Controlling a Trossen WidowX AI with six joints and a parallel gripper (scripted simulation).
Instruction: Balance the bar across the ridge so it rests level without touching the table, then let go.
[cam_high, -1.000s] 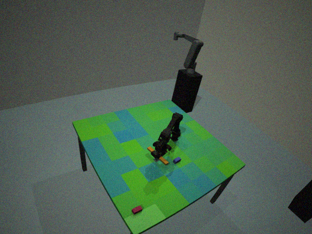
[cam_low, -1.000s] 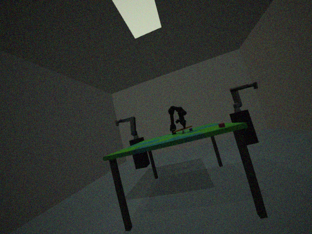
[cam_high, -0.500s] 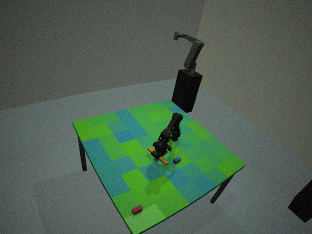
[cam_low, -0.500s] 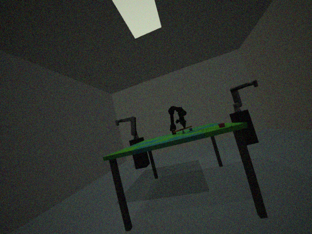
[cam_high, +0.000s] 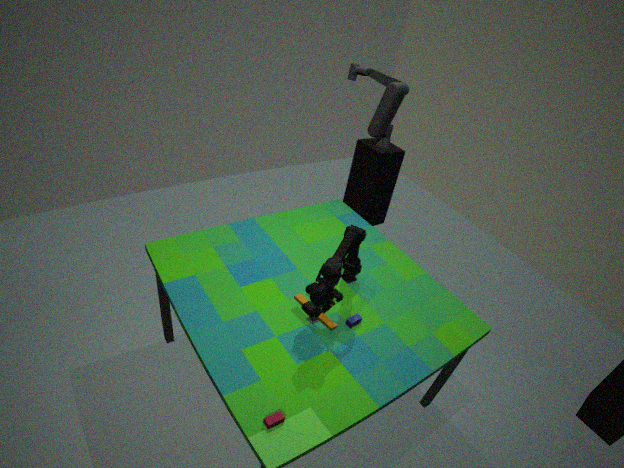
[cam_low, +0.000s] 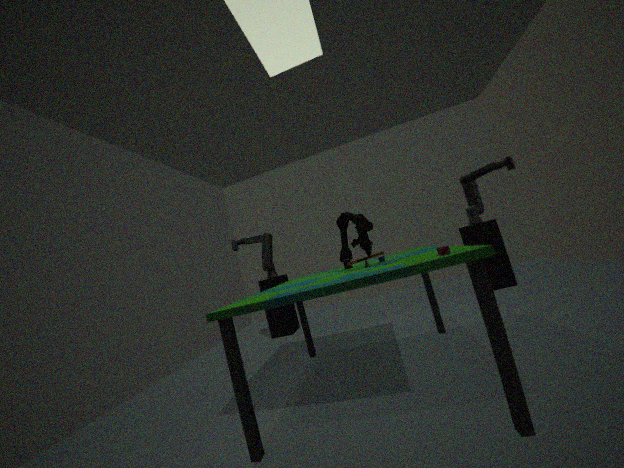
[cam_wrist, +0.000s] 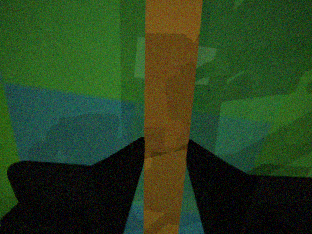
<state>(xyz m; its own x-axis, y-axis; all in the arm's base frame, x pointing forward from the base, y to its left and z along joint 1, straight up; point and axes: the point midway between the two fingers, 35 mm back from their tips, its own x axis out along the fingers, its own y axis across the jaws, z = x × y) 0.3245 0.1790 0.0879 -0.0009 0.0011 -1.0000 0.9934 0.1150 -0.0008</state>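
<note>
The bar is 3 cm to the right of my gripper tip. Also, from my gripper tip: red block: 42 cm ahead, 32 cm to the left, 4 cm below; blue block: 15 cm behind, 7 cm to the left, 4 cm below.
</note>
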